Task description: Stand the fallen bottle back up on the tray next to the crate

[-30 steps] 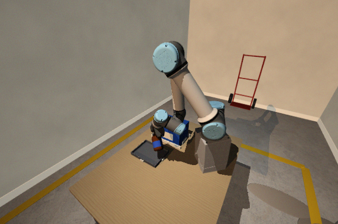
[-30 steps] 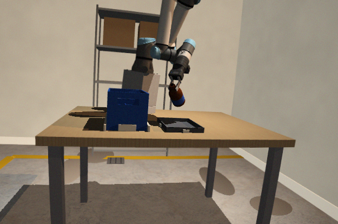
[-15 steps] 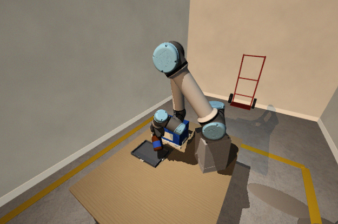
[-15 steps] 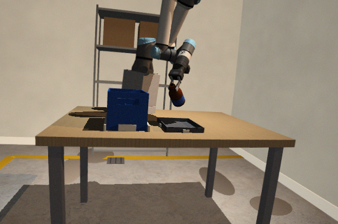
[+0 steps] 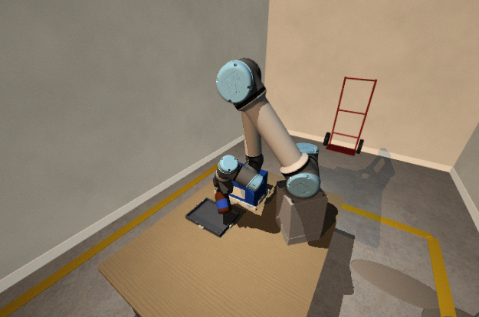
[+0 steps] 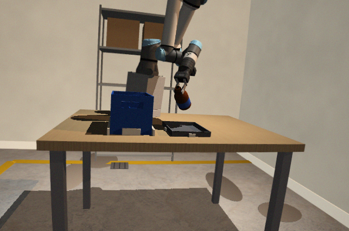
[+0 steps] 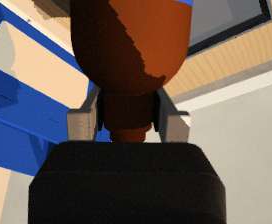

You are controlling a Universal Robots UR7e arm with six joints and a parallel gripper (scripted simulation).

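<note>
My gripper is now 30 mm past the brown bottle, 20 mm to the right of it and 40 mm above it. Also, from my hand: tray 40 mm ahead, 40 mm to the left, 190 mm below; blue crate 30 mm ahead, 240 mm to the right, 120 mm below.
</note>
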